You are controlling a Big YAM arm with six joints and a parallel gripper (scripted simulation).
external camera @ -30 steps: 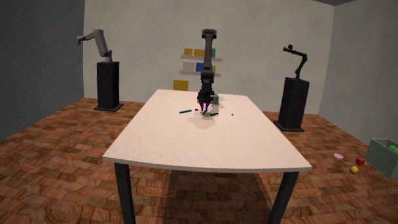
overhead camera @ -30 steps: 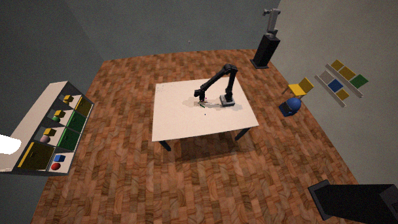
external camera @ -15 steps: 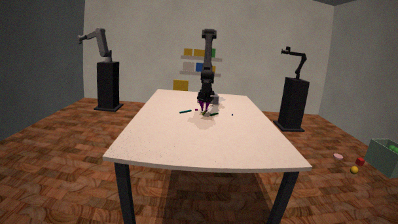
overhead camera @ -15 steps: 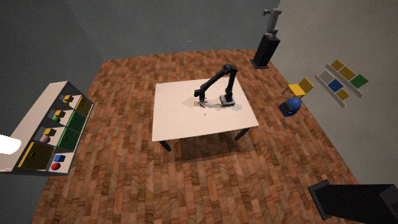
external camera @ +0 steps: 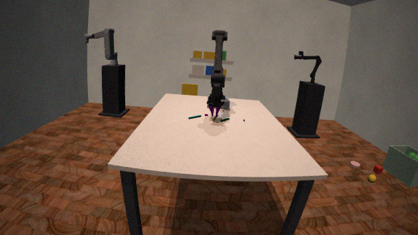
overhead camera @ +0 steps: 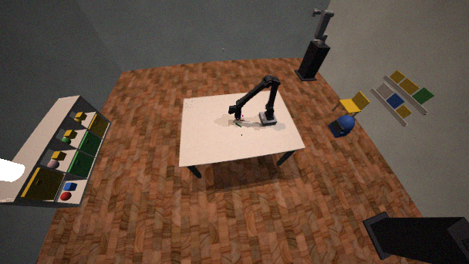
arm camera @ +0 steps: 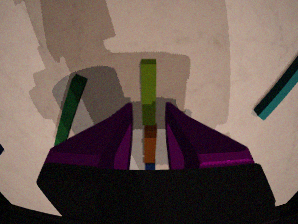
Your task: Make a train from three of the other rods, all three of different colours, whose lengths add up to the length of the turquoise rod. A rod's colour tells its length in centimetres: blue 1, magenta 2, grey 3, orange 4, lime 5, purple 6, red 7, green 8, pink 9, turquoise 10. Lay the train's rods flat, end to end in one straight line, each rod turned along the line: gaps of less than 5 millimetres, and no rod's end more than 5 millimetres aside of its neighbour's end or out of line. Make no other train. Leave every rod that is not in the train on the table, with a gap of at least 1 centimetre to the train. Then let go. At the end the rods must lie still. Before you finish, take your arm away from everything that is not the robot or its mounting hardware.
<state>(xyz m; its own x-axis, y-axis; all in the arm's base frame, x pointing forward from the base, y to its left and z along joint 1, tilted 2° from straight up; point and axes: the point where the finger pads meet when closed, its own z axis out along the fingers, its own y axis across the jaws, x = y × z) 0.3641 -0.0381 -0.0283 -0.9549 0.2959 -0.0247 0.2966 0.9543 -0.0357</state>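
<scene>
Right now the lime rod is 20 mm below my hand. Round my hand: magenta rod: 70 mm behind, 50 mm to the right, 20 mm below; then orange rod: 40 mm behind, 10 mm to the left, 20 mm below; then green rod: 70 mm to the left, 20 mm below.
</scene>
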